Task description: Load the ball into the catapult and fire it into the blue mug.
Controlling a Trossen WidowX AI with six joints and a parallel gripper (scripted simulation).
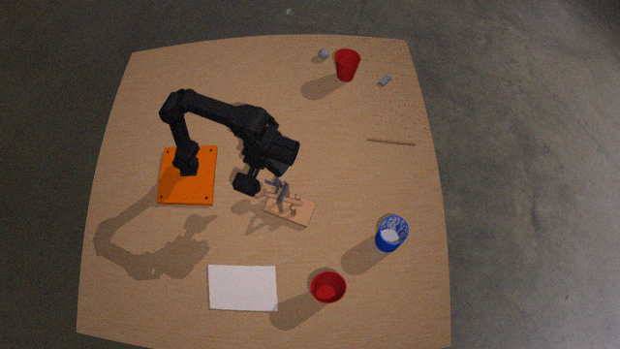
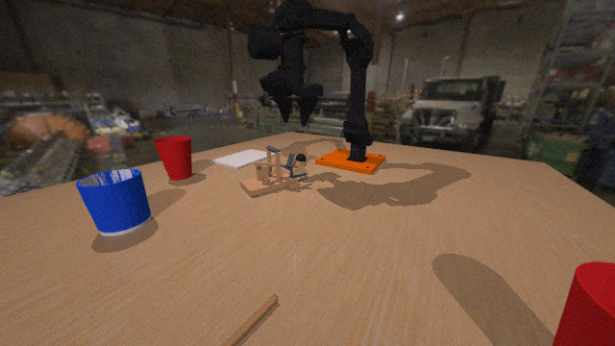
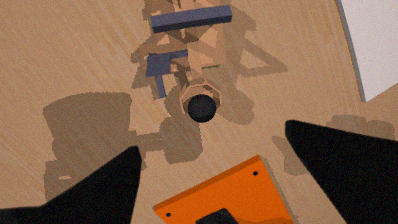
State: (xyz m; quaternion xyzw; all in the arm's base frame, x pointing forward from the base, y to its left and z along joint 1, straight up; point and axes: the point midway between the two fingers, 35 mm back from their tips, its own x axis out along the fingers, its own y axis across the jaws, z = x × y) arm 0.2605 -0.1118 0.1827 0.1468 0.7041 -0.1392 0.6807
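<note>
Now: the black ball 10 cm below my gripper tip, 2 cm behind it and 1 cm to the left of it. Also, from my gripper tip: white sheet 29 cm to the right, 16 cm below, 8 cm behind; blue mug 37 cm ahead, 16 cm to the right, 14 cm below; wooden catapult 11 cm below, 5 cm ahead.
</note>
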